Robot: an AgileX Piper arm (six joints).
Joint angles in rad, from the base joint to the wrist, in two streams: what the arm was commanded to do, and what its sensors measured. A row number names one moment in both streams.
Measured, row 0: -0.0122, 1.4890, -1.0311, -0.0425, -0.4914, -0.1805
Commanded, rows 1 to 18: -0.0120, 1.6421, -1.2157, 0.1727, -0.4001, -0.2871; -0.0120, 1.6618, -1.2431, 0.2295, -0.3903, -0.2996; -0.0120, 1.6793, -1.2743, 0.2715, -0.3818, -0.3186; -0.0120, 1.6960, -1.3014, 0.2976, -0.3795, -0.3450; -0.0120, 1.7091, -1.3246, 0.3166, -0.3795, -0.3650; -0.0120, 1.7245, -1.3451, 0.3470, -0.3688, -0.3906; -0.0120, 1.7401, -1.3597, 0.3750, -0.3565, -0.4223; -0.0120, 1.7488, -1.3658, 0.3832, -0.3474, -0.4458; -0.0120, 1.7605, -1.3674, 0.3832, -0.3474, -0.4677; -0.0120, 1.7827, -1.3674, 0.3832, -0.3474, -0.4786; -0.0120, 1.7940, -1.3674, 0.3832, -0.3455, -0.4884; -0.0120, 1.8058, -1.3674, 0.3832, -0.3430, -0.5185; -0.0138, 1.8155, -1.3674, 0.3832, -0.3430, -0.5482; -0.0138, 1.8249, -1.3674, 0.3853, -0.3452, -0.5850; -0.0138, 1.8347, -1.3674, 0.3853, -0.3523, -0.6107; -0.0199, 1.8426, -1.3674, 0.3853, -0.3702, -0.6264; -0.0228, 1.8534, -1.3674, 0.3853, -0.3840, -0.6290; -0.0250, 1.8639, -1.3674, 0.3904, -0.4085, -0.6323
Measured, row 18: -0.0122, 1.8395, -1.3597, 0.3752, -0.3386, -0.5702
